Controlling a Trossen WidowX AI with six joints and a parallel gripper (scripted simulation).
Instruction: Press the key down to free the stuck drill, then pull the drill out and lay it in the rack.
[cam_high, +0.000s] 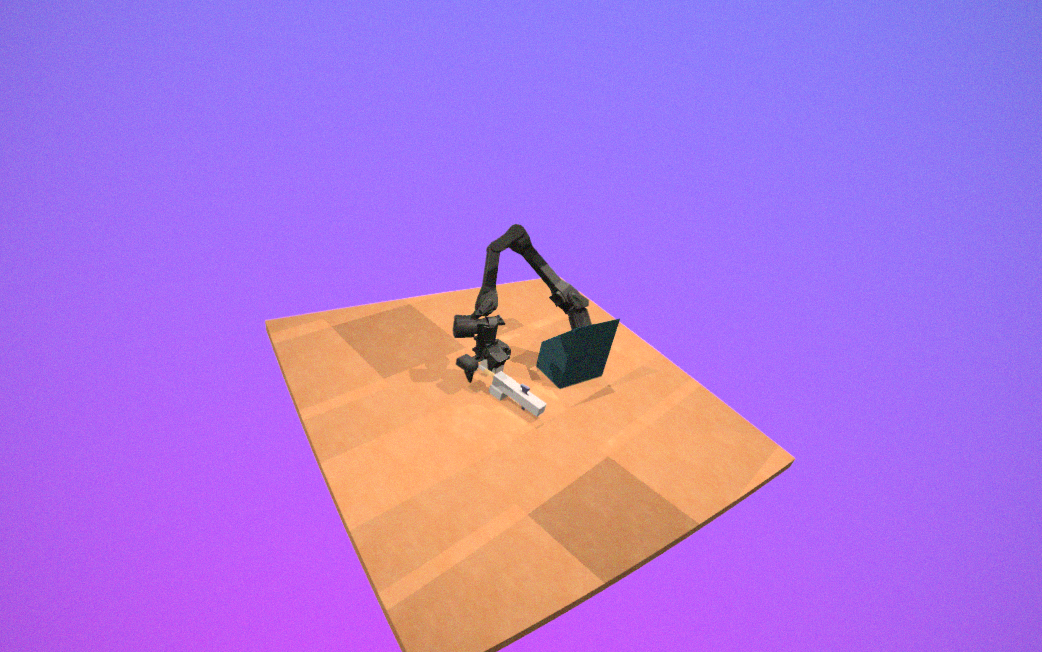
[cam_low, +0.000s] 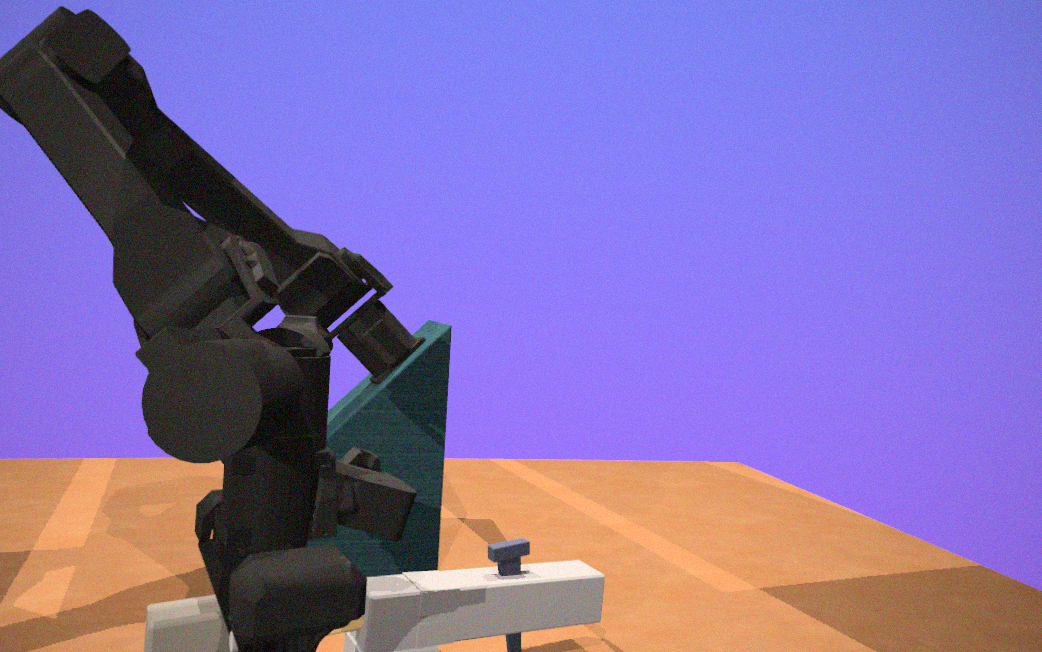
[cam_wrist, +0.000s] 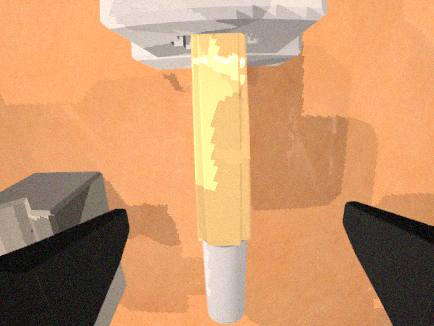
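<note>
Now: gripper tip 40 mm to the right of the drill, 30 mm below it and 20 mm past it. The rest, counted from my gripper tip: housing (140 mm to the left, 40 mm behind, 20 mm above); then grey rack (70 mm behind, 40 mm to the right); then dark blue t-shaped key (170 mm to the left, 40 mm behind, 30 mm above).
</note>
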